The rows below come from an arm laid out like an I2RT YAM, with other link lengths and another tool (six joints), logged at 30 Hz.
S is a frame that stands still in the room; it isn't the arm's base.
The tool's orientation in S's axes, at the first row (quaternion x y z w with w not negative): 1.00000, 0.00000, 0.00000, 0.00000
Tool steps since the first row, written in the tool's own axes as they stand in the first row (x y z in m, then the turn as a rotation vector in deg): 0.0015, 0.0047, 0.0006, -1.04, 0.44, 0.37; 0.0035, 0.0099, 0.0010, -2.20, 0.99, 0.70; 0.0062, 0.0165, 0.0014, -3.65, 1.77, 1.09; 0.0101, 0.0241, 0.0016, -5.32, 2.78, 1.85; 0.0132, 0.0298, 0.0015, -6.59, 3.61, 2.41; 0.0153, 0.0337, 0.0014, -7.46, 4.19, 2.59
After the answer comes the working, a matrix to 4 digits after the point.
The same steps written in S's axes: 0.0015, -0.0047, -0.0006, -1.04, -0.44, -0.37; 0.0035, -0.0099, -0.0010, -2.20, -0.99, -0.70; 0.0062, -0.0165, -0.0014, -3.65, -1.77, -1.09; 0.0101, -0.0241, -0.0016, -5.32, -2.78, -1.85; 0.0132, -0.0298, -0.0015, -6.59, -3.61, -2.41; 0.0153, -0.0337, -0.0014, -7.46, -4.19, -2.59
The tool's axes in the first row as the columns of a matrix, in S's axes (rounded; the answer above uses it unrounded):
1.0000, 0.0000, 0.0000
0.0000, -1.0000, 0.0000
0.0000, 0.0000, -1.0000

